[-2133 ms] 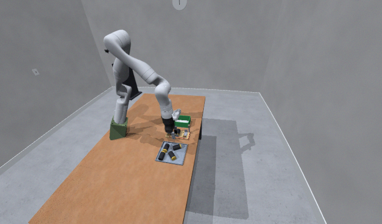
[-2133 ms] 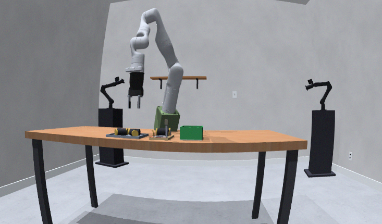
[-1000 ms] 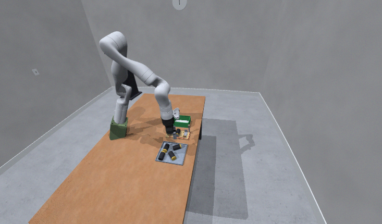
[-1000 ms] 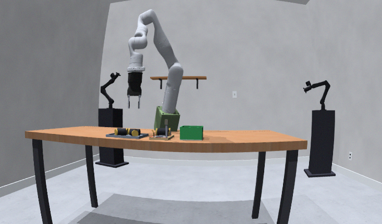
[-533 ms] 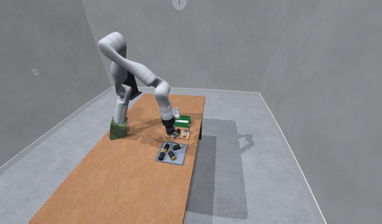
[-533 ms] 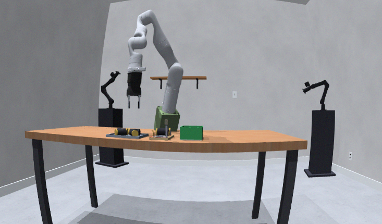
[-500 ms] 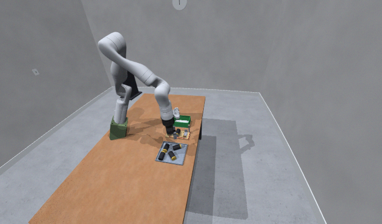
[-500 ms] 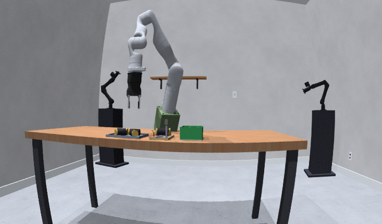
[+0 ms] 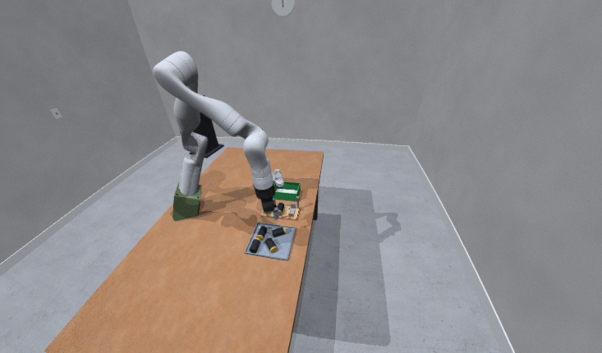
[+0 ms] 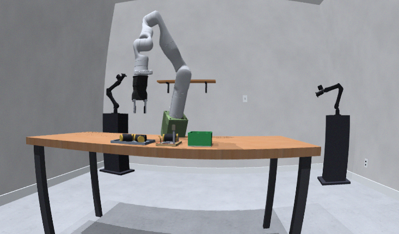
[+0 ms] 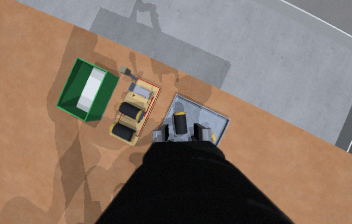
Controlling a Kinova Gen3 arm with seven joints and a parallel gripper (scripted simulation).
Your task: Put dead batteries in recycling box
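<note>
Right now the grey tray is 160 mm below my hand, 50 mm to the right of it and 20 mm behind it. From my hand the other things lie so: green recycling box 270 mm to the left, 140 mm below, 90 mm behind.
</note>
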